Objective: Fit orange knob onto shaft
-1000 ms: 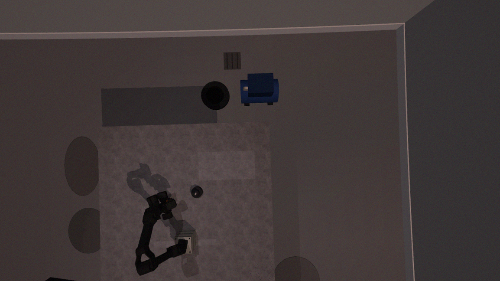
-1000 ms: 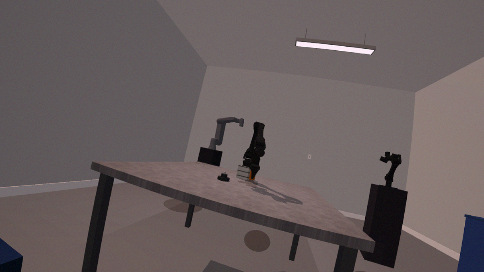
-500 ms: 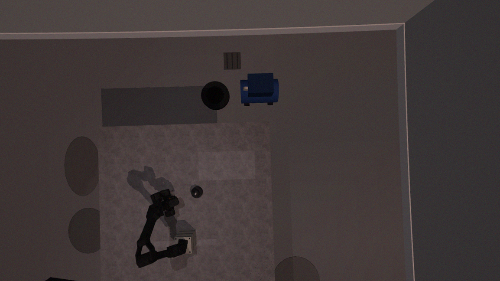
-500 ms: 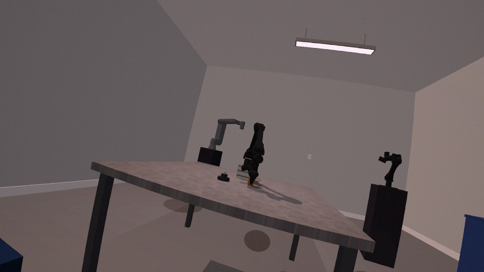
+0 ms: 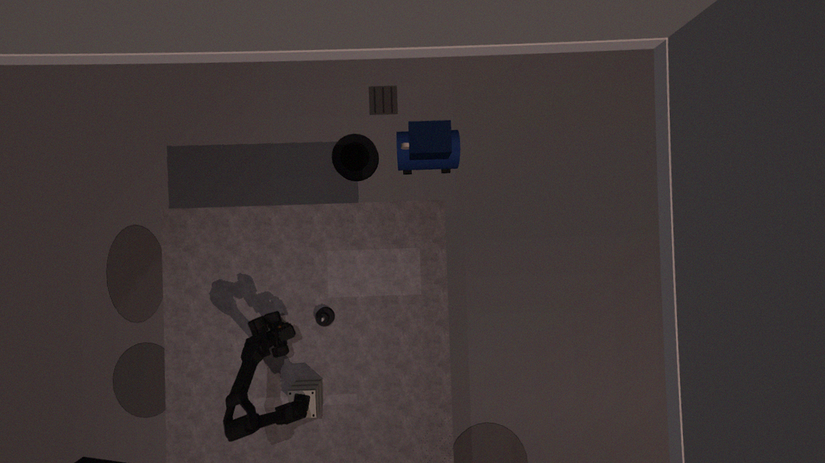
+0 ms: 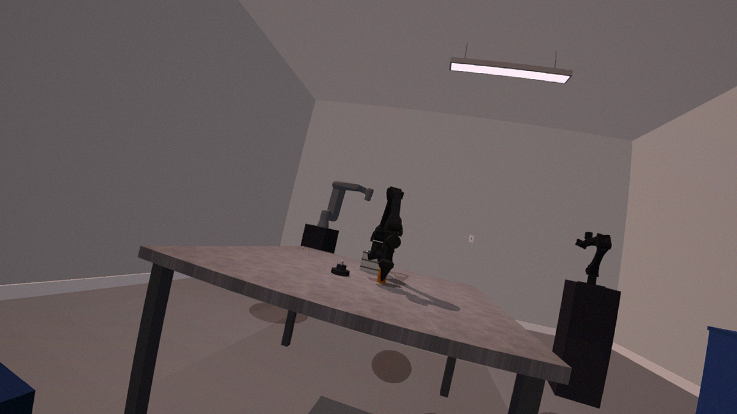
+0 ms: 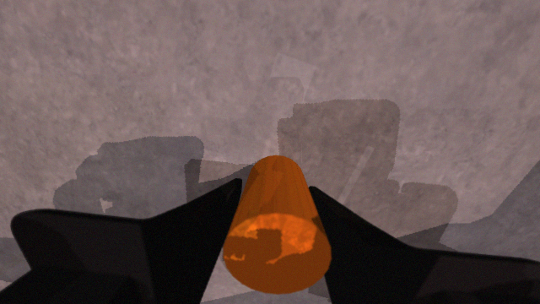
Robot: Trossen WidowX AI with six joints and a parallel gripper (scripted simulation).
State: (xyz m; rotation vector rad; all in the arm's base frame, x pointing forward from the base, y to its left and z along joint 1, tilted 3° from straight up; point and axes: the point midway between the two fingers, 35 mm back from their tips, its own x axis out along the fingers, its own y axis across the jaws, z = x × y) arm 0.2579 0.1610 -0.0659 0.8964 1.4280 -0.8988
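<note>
Now: the orange knob 3 cm above my gripper tip. Also, from my gripper tip: round pedestal 17 cm to the right, 8 cm ahead, 2 cm above.
</note>
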